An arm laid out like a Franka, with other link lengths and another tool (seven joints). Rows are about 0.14 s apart.
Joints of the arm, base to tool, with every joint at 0 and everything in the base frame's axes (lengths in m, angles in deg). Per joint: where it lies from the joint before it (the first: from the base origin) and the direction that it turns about. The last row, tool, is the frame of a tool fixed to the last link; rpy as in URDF.
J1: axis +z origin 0 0 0.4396
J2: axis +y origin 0 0 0
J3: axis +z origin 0 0 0.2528
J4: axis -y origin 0.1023 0 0
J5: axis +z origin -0.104 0 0.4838
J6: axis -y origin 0 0 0
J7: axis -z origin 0.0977 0 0
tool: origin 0.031 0.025 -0.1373 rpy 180 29.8 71.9
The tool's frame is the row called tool.
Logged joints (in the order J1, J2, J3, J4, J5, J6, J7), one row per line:
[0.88 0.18 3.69 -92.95 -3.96 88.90 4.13]
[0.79 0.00 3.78 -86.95 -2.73 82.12 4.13]
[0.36 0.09 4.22 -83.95 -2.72 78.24 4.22]
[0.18 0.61 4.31 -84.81 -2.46 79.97 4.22]
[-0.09 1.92 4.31 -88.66 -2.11 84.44 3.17]
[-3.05 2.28 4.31 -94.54 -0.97 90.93 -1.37]
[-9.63 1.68 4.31 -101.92 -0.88 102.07 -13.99]
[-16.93 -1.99 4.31 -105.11 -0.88 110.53 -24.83]
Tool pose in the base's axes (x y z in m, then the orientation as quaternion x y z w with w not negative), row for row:
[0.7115 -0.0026 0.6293 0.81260 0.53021 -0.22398 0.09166]
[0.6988 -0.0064 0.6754 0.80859 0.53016 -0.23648 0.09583]
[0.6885 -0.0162 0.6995 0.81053 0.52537 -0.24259 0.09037]
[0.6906 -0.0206 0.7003 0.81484 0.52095 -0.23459 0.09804]
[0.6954 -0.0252 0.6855 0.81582 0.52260 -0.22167 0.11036]
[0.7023 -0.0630 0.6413 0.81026 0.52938 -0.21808 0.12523]
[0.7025 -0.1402 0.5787 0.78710 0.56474 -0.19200 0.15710]
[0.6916 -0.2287 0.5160 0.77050 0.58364 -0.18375 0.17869]
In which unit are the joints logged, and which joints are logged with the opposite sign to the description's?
The joints are logged in degrees. Opposite sign: J2, J3, J5.
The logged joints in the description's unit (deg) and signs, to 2 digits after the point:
[0.88 -0.18 -3.69 -92.95 3.96 88.90 4.13]
[0.79 0.00 -3.78 -86.95 2.73 82.12 4.13]
[0.36 -0.09 -4.22 -83.95 2.72 78.24 4.22]
[0.18 -0.61 -4.31 -84.81 2.46 79.97 4.22]
[-0.09 -1.92 -4.31 -88.66 2.11 84.44 3.17]
[-3.05 -2.28 -4.31 -94.54 0.97 90.93 -1.37]
[-9.63 -1.68 -4.31 -101.92 0.88 102.07 -13.99]
[-16.93 1.99 -4.31 -105.11 0.88 110.53 -24.83]

